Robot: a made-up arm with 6 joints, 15 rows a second.
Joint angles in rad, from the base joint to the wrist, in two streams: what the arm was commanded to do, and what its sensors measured. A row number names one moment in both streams.
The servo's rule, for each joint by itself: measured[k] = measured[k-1] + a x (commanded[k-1-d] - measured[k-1]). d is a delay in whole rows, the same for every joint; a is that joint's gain. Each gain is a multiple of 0.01, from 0.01 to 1. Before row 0 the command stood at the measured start. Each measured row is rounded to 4 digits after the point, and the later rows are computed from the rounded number. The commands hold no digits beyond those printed.
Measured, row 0:
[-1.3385, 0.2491, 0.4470, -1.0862, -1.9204, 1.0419]
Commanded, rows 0 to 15:
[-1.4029, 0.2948, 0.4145, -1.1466, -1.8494, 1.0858]
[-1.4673, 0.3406, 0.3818, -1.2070, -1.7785, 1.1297]
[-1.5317, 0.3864, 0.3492, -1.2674, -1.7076, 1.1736]
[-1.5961, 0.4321, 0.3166, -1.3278, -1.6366, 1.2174]
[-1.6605, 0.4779, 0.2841, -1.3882, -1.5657, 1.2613]
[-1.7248, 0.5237, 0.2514, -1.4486, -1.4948, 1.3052]
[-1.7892, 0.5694, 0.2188, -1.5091, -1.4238, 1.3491]
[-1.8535, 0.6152, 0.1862, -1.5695, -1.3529, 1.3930]
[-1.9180, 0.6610, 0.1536, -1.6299, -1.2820, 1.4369]
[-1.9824, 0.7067, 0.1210, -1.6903, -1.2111, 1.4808]
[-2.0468, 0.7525, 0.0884, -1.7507, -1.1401, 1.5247]
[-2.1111, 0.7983, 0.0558, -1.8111, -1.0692, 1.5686]
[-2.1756, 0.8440, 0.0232, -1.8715, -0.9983, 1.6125]
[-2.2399, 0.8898, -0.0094, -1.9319, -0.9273, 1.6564]
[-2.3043, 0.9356, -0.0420, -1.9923, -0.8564, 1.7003]
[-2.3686, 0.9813, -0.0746, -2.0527, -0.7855, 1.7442]
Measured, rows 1 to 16:
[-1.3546, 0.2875, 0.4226, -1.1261, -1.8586, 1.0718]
[-1.3828, 0.3321, 0.3920, -1.1795, -1.7889, 1.1112]
[-1.4200, 0.3777, 0.3599, -1.2375, -1.7182, 1.1536]
[-1.4640, 0.4234, 0.3274, -1.2971, -1.6472, 1.1970]
[-1.5131, 0.4692, 0.2949, -1.3572, -1.5763, 1.2407]
[-1.5660, 0.5150, 0.2623, -1.4175, -1.5054, 1.2846]
[-1.6218, 0.5607, 0.2297, -1.4780, -1.4344, 1.3285]
[-1.6797, 0.6065, 0.1971, -1.5384, -1.3635, 1.3724]
[-1.7393, 0.6523, 0.1645, -1.5988, -1.2926, 1.4163]
[-1.8001, 0.6980, 0.1319, -1.6592, -1.2217, 1.4602]
[-1.8618, 0.7438, 0.0993, -1.7196, -1.1507, 1.5041]
[-1.9241, 0.7896, 0.0667, -1.7800, -1.0798, 1.5480]
[-1.9870, 0.8353, 0.0341, -1.8404, -1.0089, 1.5919]
[-2.0502, 0.8811, 0.0015, -1.9008, -0.9379, 1.6358]
[-2.1137, 0.9269, -0.0311, -1.9612, -0.8670, 1.6797]
[-2.1774, 0.9726, -0.0637, -2.0216, -0.7961, 1.7236]
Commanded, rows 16 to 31:
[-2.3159, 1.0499, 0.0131, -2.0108, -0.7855, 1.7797]
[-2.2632, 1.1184, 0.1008, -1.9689, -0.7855, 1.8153]
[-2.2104, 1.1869, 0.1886, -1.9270, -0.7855, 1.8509]
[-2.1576, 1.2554, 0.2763, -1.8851, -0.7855, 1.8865]
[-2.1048, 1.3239, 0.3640, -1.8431, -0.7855, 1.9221]
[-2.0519, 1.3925, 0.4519, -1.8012, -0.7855, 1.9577]
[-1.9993, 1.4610, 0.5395, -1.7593, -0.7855, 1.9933]
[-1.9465, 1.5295, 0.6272, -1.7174, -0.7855, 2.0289]
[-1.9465, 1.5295, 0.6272, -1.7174, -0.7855, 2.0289]
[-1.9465, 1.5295, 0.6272, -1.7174, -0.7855, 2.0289]
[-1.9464, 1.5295, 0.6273, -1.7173, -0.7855, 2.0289]
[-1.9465, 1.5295, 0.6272, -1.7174, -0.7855, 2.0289]
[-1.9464, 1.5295, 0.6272, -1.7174, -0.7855, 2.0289]
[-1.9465, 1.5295, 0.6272, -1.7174, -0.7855, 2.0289]
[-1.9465, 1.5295, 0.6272, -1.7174, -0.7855, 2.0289]
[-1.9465, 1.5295, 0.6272, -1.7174, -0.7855, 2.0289]
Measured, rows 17 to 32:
[-2.2120, 1.0375, -0.0061, -2.0145, -0.7869, 1.7617]
[-2.2248, 1.1055, 0.0741, -1.9844, -0.7857, 1.7981]
[-2.2212, 1.1739, 0.1600, -1.9465, -0.7855, 1.8340]
[-2.2053, 1.2424, 0.2472, -1.9060, -0.7855, 1.8697]
[-2.1802, 1.3109, 0.3348, -1.8645, -0.7855, 1.9053]
[-2.1481, 1.3794, 0.4226, -1.8227, -0.7855, 1.9409]
[-2.1109, 1.4479, 0.5103, -1.7809, -0.7855, 1.9765]
[-2.0698, 1.5164, 0.5980, -1.7390, -0.7855, 2.0121]
[-2.0390, 1.5274, 0.6199, -1.7247, -0.7855, 2.0235]
[-2.0159, 1.5292, 0.6254, -1.7199, -0.7855, 2.0272]
[-1.9985, 1.5295, 0.6268, -1.7182, -0.7855, 2.0284]
[-1.9855, 1.5295, 0.6271, -1.7177, -0.7855, 2.0287]
[-1.9757, 1.5295, 0.6272, -1.7175, -0.7855, 2.0288]
[-1.9684, 1.5295, 0.6272, -1.7174, -0.7855, 2.0289]
[-1.9629, 1.5295, 0.6272, -1.7174, -0.7855, 2.0289]
[-1.9588, 1.5295, 0.6272, -1.7174, -0.7855, 2.0289]

